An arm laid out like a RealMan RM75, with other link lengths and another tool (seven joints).
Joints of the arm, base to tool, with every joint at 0 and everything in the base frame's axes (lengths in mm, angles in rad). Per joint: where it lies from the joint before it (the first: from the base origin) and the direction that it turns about. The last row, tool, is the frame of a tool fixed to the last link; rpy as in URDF.
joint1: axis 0 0 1 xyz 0 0 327.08
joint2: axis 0 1 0 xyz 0 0 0
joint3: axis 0 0 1 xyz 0 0 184.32
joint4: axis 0 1 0 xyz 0 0 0
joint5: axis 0 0 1 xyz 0 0 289.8
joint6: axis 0 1 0 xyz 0 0 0
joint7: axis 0 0 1 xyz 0 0 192.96
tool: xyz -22 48 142 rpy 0 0.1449 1.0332
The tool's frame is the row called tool.
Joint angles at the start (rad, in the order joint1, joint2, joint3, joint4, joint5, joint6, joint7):
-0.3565 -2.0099 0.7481 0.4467 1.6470 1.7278 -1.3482
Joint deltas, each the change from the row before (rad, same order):
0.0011 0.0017 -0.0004 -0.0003 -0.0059 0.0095 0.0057
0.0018 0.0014 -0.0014 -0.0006 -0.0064 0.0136 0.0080
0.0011 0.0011 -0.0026 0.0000 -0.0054 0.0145 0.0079
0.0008 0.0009 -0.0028 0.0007 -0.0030 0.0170 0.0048
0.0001 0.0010 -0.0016 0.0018 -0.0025 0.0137 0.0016
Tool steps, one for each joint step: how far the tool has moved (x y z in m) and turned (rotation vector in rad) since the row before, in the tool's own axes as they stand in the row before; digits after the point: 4 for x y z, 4 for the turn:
0.0029 -0.0009 -0.0007 0.0022 0.0088 0.0072
0.0041 -0.0007 -0.0008 0.0026 0.0125 0.0089
0.0044 -0.0009 -0.0007 0.0022 0.0135 0.0097
0.0052 -0.0002 -0.0006 -0.0003 0.0154 0.0066
0.0044 -0.0004 -0.0004 -0.0012 0.0126 0.0046

